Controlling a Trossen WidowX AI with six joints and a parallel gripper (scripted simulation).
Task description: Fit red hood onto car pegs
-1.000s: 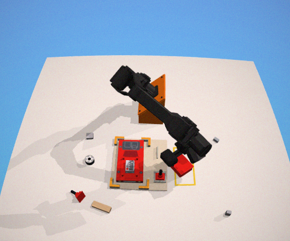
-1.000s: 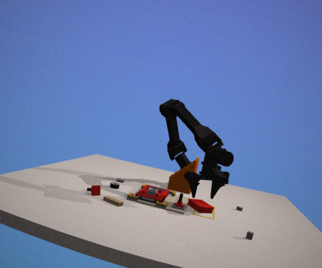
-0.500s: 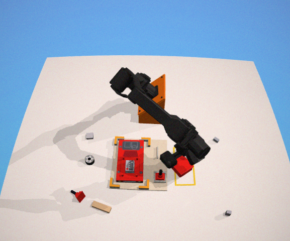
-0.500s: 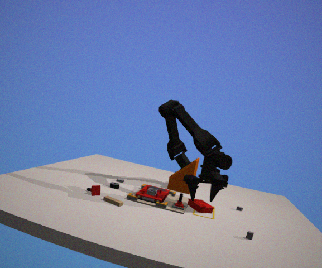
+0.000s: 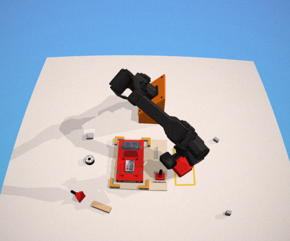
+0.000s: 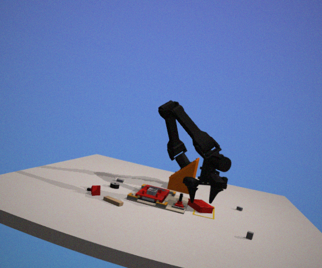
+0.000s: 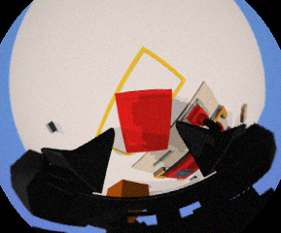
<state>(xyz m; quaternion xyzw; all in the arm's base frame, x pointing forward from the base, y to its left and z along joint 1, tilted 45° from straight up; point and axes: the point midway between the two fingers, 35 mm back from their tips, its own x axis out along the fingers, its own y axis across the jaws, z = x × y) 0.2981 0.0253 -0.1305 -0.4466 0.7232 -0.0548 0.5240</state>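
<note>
My gripper tip is now 1 cm above the red hood. Also, from my gripper tip: grey engine block 2 cm ahead, 20 cm to the right; black wheel 2 cm behind, 38 cm to the right, 2 cm below; wooden block 20 cm ahead, 31 cm to the right, 2 cm below.
</note>
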